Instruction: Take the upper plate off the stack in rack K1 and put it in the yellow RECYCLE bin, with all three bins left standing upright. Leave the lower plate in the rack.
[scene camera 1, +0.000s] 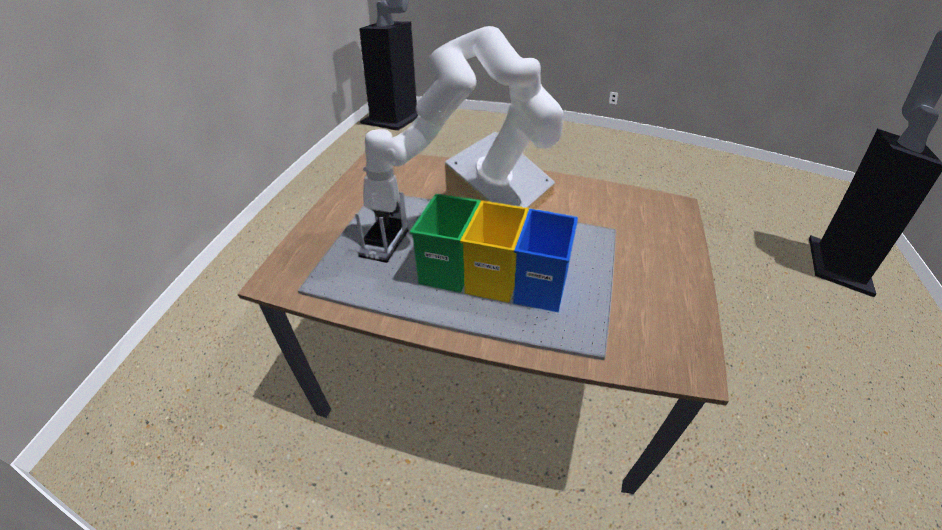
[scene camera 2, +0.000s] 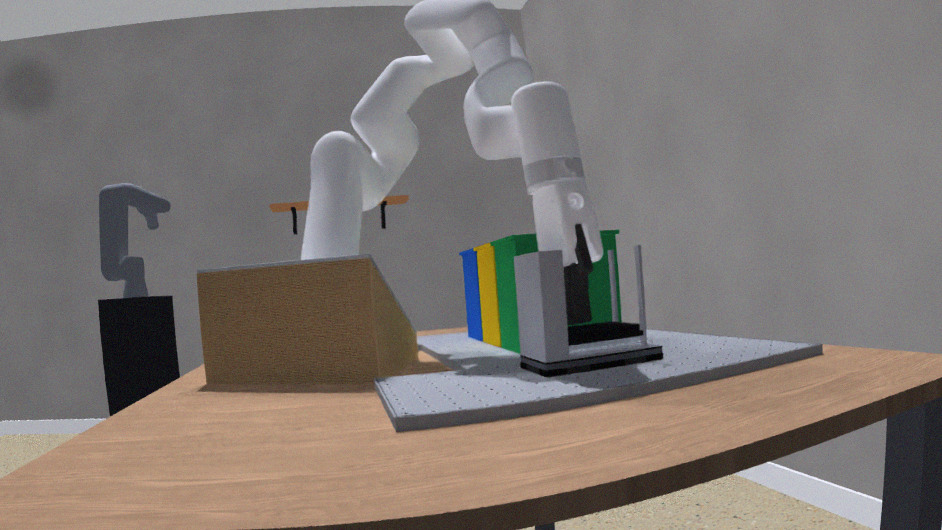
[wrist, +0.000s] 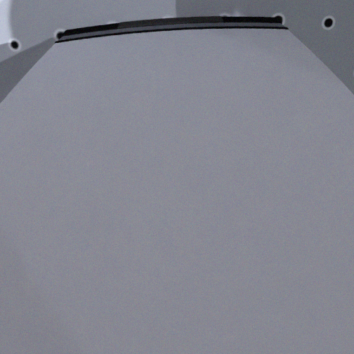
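Seen in the pictures: gripper, fingertip midpoint: (scene camera 2: 578, 323); arm's base at its link origin: (scene camera 1: 493, 171) (scene camera 2: 325, 297).
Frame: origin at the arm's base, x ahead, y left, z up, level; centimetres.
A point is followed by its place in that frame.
The rack (scene camera 1: 373, 254) {x 44.4, y -16.3, z -8.7 cm} (scene camera 2: 540, 309) {x 30.2, y -24.1, z -3.0 cm} (wrist: 175, 175) stands upright, with a grey panel on one side and thin posts. Its panel fills most of the wrist view. Black plates (scene camera 2: 602, 331) {x 37.7, y -22.6, z -6.4 cm} lie low in the rack; upper and lower cannot be told apart. My gripper (scene camera 2: 579, 320) {x 35.5, y -18.8, z -5.4 cm} is shut and empty, pointing down inside the rack, its tips close over the plates. Contact cannot be told. In the wrist view the fingers do not show. The yellow bin (scene camera 1: 488, 284) {x 42.5, y 20.1, z -5.7 cm} (scene camera 2: 488, 296) {x 26.1, y 15.6, z -2.0 cm} stands upright between the green bin (scene camera 1: 440, 275) {x 45.1, y 7.4, z -6.0 cm} (scene camera 2: 505, 290) {x 28.4, y 4.5, z -1.0 cm} and the blue bin (scene camera 1: 540, 291) {x 39.8, y 33.1, z -4.6 cm} (scene camera 2: 470, 290) {x 23.1, y 29.6, z -0.9 cm}, both upright.
The green bin is the nearest bin to the rack. The rack and bins stand on a grey perforated board (scene camera 1: 368, 283) {x 53.2, y -11.6, z -10.7 cm} (scene camera 2: 461, 402) {x 20.6, y -35.0, z -10.8 cm} on the wooden table (scene camera 1: 665, 296) {x 17.7, y 64.4, z -12.1 cm} (scene camera 2: 263, 454) {x 4.6, y -47.3, z -12.1 cm}. My arm's wedge-shaped base (scene camera 1: 461, 172) {x 9.4, y -6.7, z 2.7 cm} (scene camera 2: 289, 323) {x -3.0, y -11.1, z -3.3 cm} stands behind the bins.
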